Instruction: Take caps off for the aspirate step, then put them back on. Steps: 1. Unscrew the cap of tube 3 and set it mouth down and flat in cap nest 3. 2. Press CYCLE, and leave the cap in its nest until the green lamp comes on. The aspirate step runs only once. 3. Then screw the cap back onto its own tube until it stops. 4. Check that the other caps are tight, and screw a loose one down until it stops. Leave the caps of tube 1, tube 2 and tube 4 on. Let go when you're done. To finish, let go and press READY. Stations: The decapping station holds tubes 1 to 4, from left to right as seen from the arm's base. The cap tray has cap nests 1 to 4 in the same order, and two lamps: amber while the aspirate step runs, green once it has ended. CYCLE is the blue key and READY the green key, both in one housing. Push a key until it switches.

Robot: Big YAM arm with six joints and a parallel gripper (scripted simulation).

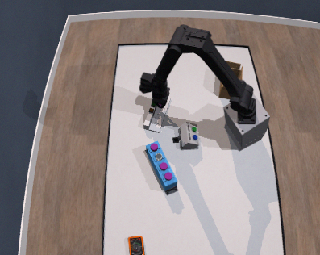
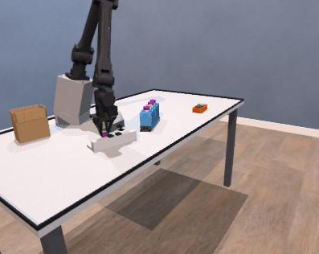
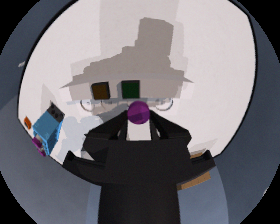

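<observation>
The green key is 19 cm behind my hand, 13 cm to the left of it and 1 cm above it. The rest, counted from my hand: cardboard box (37 cm behind, 20 cm to the right, 1 cm above); grey key housing (17 cm behind, 15 cm to the left); blue key (19 cm behind, 17 cm to the left, 1 cm above).
</observation>
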